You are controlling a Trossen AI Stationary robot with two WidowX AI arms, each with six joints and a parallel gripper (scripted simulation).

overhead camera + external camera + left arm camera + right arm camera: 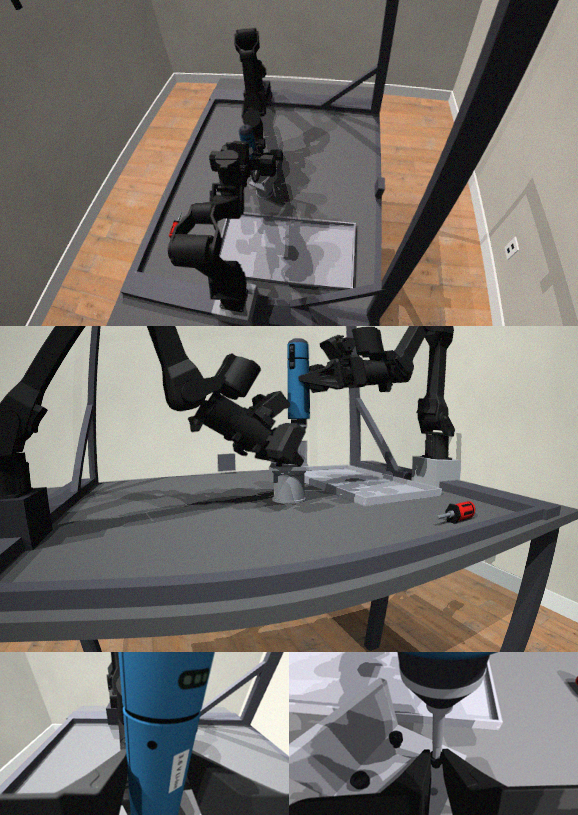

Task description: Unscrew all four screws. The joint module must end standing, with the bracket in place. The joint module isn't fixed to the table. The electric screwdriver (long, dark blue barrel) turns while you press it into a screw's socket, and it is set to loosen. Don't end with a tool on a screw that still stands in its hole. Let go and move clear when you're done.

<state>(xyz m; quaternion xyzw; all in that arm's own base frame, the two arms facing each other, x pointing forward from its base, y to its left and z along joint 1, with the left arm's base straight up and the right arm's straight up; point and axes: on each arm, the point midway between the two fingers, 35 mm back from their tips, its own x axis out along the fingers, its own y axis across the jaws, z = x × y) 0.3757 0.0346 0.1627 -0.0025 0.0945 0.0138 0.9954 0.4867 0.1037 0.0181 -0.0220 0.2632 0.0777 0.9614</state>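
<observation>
The screwdriver bit lies 3 cm to the left of my right hand and 1 cm above it. Also, from my right hand: bracket (2 cm to the left, 2 cm below, 2 cm behind); joint module (6 cm below, 2 cm to the left, 2 cm behind); shallow pale tray (25 cm to the left, 10 cm behind, 8 cm below).
</observation>
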